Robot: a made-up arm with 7 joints.
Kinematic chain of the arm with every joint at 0, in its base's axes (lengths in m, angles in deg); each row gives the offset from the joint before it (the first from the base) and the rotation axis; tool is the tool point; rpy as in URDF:
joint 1: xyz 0 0 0.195 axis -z
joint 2: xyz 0 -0.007 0.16 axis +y
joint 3: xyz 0 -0.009 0.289 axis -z
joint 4: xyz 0 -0.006 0.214 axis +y
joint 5: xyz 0 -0.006 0.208 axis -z
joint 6: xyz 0 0 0.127 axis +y
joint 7: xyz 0 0 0.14 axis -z
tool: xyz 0 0 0 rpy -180 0 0
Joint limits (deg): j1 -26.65..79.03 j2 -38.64..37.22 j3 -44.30..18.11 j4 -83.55..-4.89 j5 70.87..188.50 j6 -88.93..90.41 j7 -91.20..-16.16
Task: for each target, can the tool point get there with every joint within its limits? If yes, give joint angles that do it. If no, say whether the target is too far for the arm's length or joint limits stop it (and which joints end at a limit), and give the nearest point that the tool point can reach.
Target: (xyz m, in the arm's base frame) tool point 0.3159 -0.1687 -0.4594
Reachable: no: joint limits stop it (at a limit: joint 1, joint 2, joint 4, joint 6) | nearest point -0.3096 -0.4157 0.4986 | short by 1.171 m
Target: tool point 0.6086 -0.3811 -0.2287
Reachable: no: joint limits stop it (at a limit: joint 1, joint 2, joint 3, joint 4, joint 6) | nearest point 0.2813 -0.2393 0.8118 | short by 1.100 m
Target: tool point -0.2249 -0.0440 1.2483
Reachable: yes | joints 11.89 -0.75 6.07 -18.32 124.90 45.62 -62.18
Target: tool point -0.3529 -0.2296 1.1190
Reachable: yes | joints -9.43 -5.22 -36.58 -50.98 98.26 -33.72 -77.96
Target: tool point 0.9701 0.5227 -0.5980
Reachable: no: too far | nearest point 0.0073 0.5835 0.4448 | short by 1.421 m
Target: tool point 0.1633 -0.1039 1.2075
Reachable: yes | joints 67.14 20.70 6.37 -32.91 113.22 -69.38 -45.53
